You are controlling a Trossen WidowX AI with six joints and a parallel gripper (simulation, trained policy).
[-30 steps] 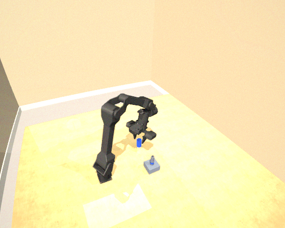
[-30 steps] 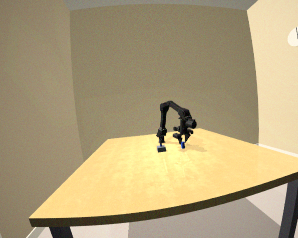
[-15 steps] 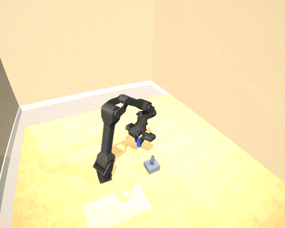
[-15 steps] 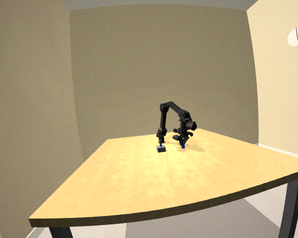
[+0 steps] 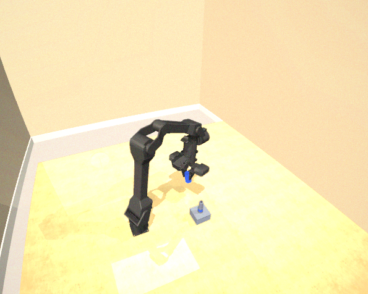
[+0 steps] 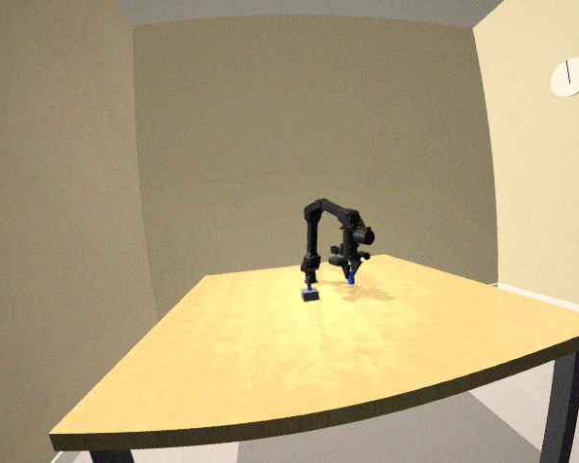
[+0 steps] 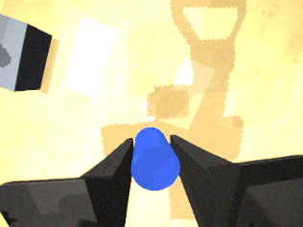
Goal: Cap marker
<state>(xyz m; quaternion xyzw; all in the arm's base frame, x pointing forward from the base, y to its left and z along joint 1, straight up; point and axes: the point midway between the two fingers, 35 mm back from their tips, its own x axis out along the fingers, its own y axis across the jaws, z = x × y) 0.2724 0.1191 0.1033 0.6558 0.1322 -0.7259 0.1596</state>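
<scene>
The grey holder block is 17 cm to the right of my gripper tip, 5 cm below it and 2 cm behind it. From my gripper tip the other things lie so: blue cap: 1 cm ahead.
</scene>
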